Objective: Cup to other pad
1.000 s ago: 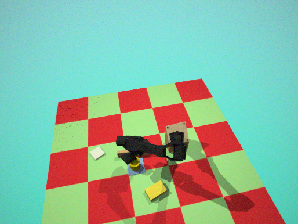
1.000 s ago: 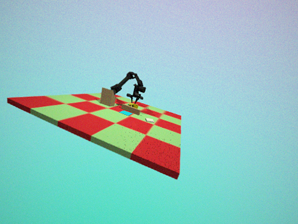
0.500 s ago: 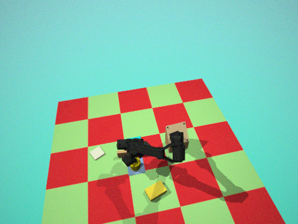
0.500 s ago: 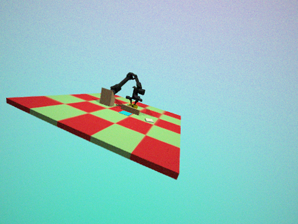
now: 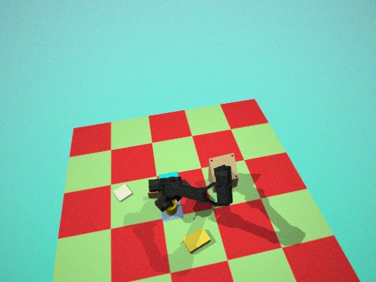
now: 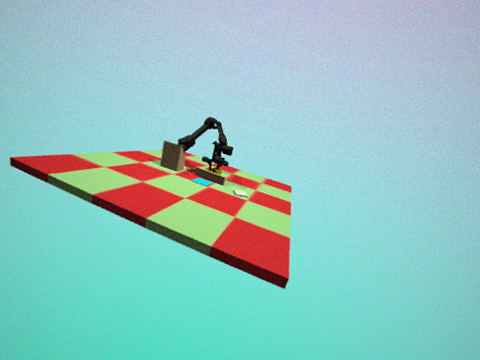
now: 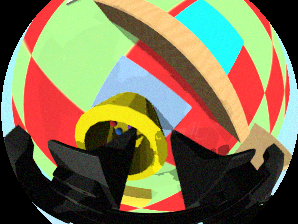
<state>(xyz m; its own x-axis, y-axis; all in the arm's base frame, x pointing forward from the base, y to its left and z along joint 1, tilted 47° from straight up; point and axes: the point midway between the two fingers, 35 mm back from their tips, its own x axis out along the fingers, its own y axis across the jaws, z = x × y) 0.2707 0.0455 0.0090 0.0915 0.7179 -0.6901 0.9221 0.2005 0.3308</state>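
Now: the yellow cup 2 cm ahead of my gripper tip and 1 cm to the left of it. The rest, counted from my gripper tip: light blue pad: 5 cm below, 2 cm ahead, 1 cm to the left; wooden bar: 8 cm to the right, 2 cm below; cyan pad: 16 cm to the right, 5 cm below, 2 cm behind.
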